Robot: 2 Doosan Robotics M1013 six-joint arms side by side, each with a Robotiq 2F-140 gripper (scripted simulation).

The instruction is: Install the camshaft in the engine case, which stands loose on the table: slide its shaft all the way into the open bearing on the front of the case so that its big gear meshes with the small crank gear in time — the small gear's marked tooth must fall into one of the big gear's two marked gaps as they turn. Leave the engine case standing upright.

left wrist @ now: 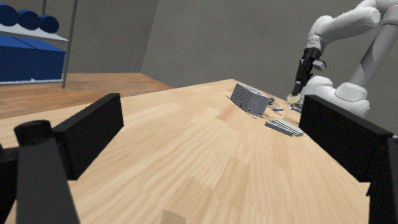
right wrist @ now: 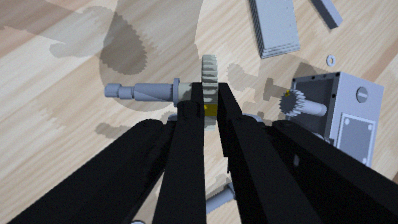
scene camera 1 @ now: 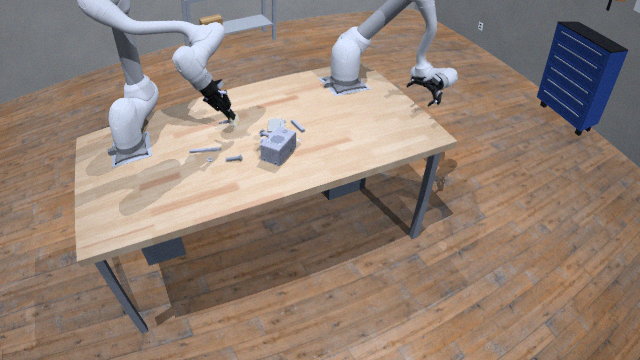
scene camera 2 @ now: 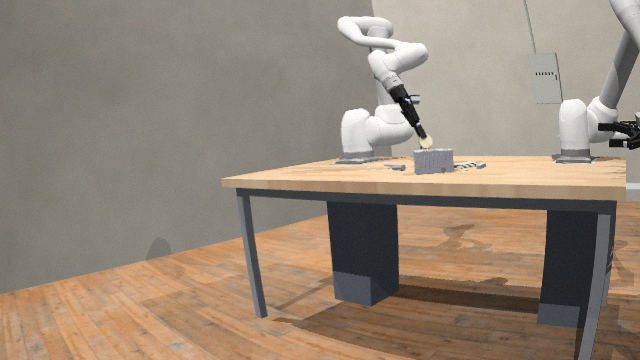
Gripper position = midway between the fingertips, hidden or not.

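A grey engine case (scene camera 1: 281,142) is visible, and the case (left wrist: 247,98) can also be seen from the left wrist. A camshaft (right wrist: 156,92) is present. Grippers visible: the left gripper (left wrist: 211,110) and the right gripper (right wrist: 209,98).
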